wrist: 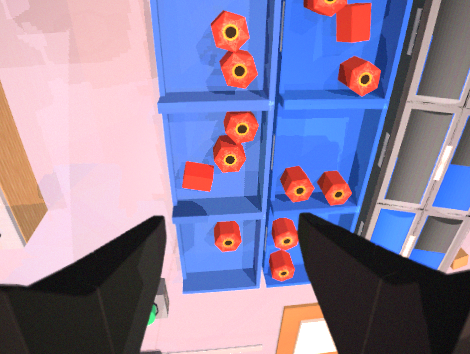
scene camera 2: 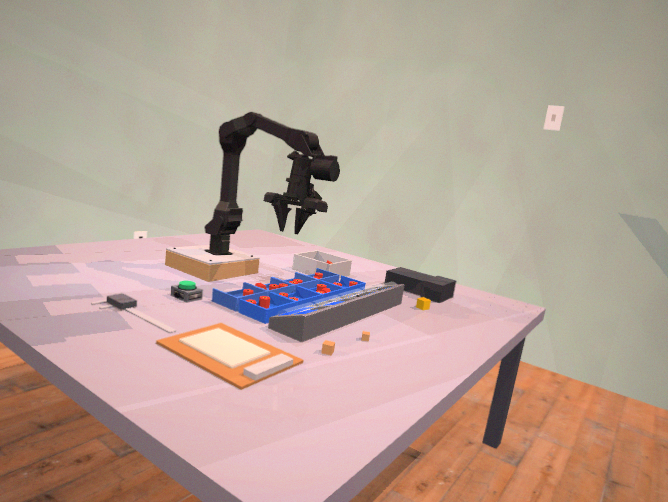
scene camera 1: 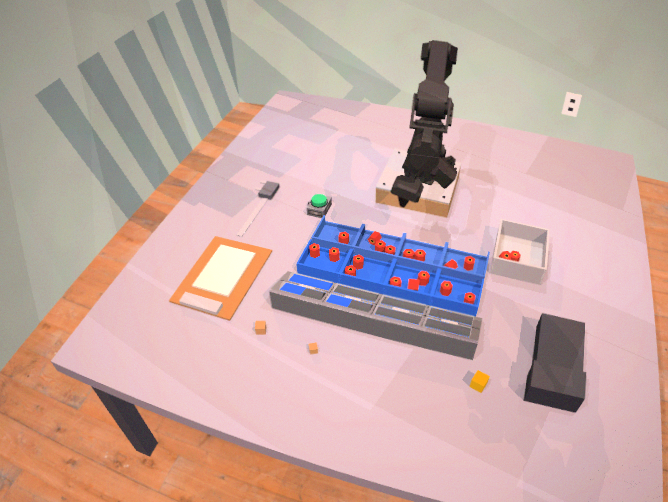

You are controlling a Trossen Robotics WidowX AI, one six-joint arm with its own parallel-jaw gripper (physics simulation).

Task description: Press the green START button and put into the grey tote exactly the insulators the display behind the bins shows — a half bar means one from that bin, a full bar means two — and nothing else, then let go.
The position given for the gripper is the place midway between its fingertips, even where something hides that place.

Observation:
In view: the gripper [scene camera 2: 288,232], a grey tote [scene camera 2: 307,262] and a dark box [scene camera 1: 556,379].
The gripper shows as well in the wrist view [wrist: 232,225] and in scene camera 1 [scene camera 1: 404,200].

